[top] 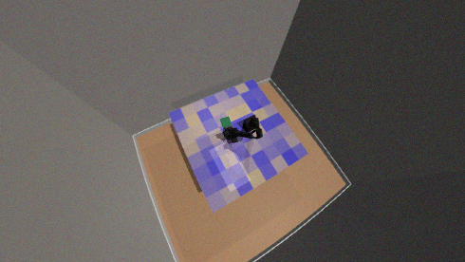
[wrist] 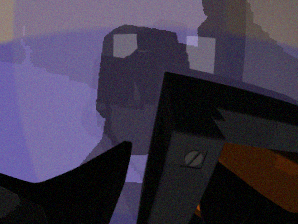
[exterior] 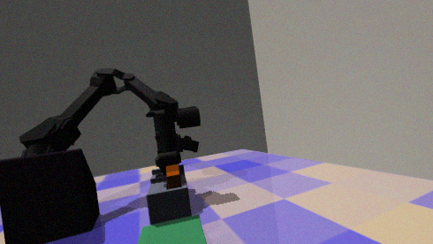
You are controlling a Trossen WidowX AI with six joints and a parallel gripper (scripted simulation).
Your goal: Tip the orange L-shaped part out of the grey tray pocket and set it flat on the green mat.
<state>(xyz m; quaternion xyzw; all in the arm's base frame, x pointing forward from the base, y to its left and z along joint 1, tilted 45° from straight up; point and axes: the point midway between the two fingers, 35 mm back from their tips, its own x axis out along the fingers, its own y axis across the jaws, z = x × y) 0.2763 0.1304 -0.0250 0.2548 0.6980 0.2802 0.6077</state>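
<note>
Right now the orange L-shaped part is 1 cm behind my gripper tip, 5 cm to the right of it and 1 cm above it. Also, from my gripper tip: green mat 1 cm behind, 22 cm to the right, 5 cm below.
</note>
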